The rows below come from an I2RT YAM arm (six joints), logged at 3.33 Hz.
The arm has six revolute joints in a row. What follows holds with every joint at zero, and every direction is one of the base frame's.
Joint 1 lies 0.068 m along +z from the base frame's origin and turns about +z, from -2.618 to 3.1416 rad.
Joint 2 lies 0.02 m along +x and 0.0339 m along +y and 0.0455 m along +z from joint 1 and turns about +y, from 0 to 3.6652 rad.
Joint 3 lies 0.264 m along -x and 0.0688 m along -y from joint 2 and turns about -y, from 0 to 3.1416 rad.
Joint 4 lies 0.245 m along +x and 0.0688 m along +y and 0.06 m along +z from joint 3 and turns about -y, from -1.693 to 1.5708 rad.
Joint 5 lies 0.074 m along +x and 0.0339 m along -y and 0.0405 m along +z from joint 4 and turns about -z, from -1.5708 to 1.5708 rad.
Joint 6 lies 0.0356 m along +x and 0.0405 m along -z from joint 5 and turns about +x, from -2.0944 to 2.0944 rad.
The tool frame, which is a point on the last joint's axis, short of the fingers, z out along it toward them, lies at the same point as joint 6; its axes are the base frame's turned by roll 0, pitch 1.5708 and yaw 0 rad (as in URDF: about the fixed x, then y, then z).
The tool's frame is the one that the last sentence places.
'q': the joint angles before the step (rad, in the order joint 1, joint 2, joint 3, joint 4, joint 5, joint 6). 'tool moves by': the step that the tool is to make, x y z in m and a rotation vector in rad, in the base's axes. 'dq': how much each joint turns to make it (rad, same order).
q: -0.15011 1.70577 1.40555 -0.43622 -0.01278 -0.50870
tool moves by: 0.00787 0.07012 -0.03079 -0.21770 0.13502 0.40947
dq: 0.18081 0.05949 -0.01451 -0.05226 0.00077 -0.32082
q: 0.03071 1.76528 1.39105 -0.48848 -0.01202 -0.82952
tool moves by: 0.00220 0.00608 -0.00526 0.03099 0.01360 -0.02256
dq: 0.01526 0.01524 0.00076 0.00265 0.00039 0.04921
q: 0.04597 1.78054 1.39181 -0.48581 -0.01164 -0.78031
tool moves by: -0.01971 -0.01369 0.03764 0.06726 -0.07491 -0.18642
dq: -0.02862 -0.11024 0.00002 -0.03587 0.05760 0.16060
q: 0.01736 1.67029 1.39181 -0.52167 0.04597 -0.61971
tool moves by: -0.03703 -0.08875 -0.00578 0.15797 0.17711 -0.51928
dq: -0.25024 -0.03166 -0.00037 -0.24683 0.05875 0.29756
